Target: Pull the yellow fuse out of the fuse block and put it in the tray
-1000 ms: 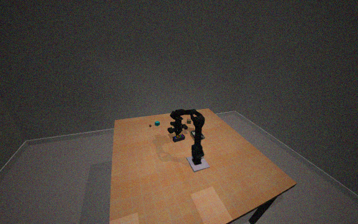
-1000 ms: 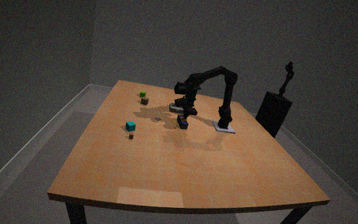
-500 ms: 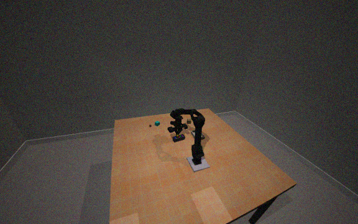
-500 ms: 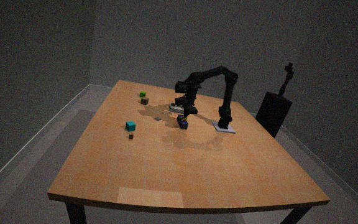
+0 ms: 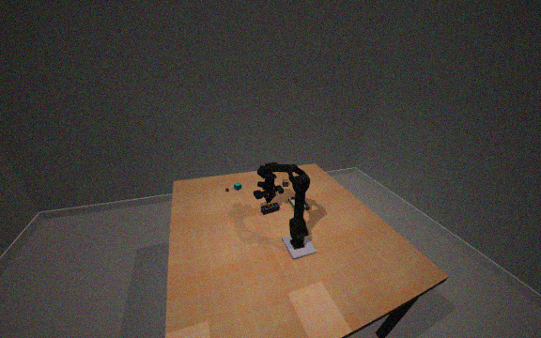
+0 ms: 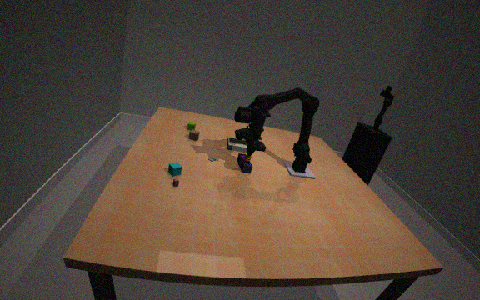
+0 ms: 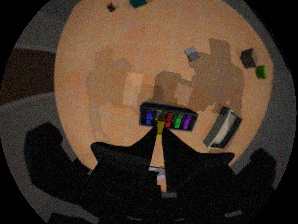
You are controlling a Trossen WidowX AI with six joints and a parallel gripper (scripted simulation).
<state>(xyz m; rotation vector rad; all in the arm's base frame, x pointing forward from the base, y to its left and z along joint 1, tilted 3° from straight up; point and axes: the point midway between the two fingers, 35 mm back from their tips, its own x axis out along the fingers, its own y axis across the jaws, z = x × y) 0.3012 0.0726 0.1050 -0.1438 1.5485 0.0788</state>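
My gripper tip is 23 cm to the left of the grey tray, 7 cm above it and 1 cm short of it. Round my gripper tip: teal cube (31 cm ahead, 13 cm to the left, 5 cm below); small grey piece (16 cm ahead, 7 cm below, 4 cm to the right); yellow fuse (1 cm below).
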